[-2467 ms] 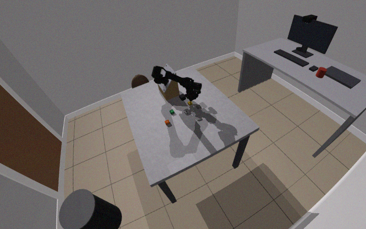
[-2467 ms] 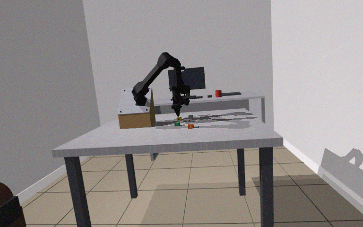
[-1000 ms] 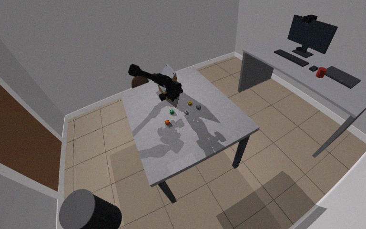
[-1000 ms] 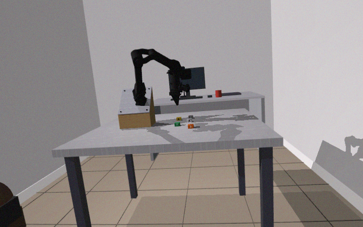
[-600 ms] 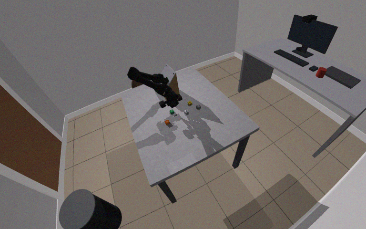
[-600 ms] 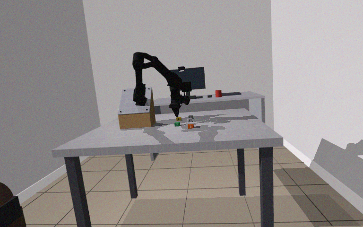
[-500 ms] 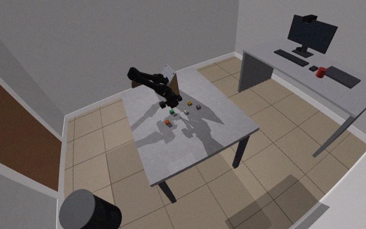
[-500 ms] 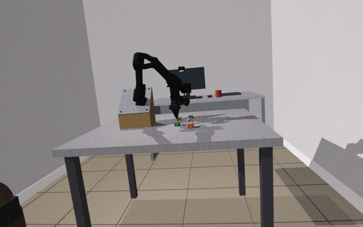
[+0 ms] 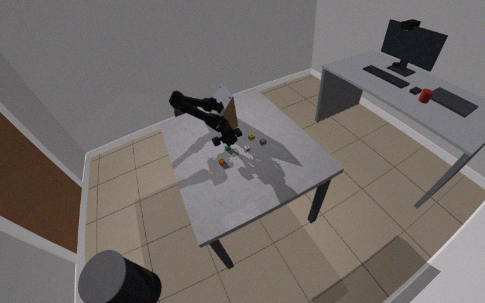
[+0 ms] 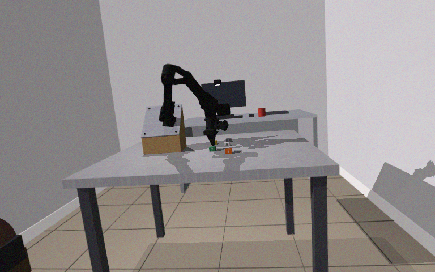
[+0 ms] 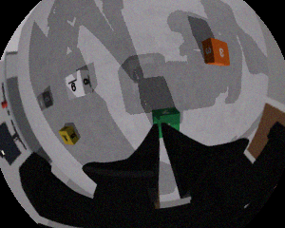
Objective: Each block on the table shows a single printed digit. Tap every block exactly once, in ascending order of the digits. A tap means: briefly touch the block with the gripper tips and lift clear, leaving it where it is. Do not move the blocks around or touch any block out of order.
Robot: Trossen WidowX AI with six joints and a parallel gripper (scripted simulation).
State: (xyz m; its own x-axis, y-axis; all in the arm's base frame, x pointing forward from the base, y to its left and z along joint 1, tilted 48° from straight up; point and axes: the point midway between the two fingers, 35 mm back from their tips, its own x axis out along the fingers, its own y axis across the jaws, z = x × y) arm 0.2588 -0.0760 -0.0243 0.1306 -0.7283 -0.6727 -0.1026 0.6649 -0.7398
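Right now the green block is 10 mm to the right of my gripper tip and 10 mm below it. Also, from my gripper tip: orange block (90 mm ahead, 80 mm to the right, 10 mm below); yellow block (30 mm behind, 170 mm to the left, 10 mm below).
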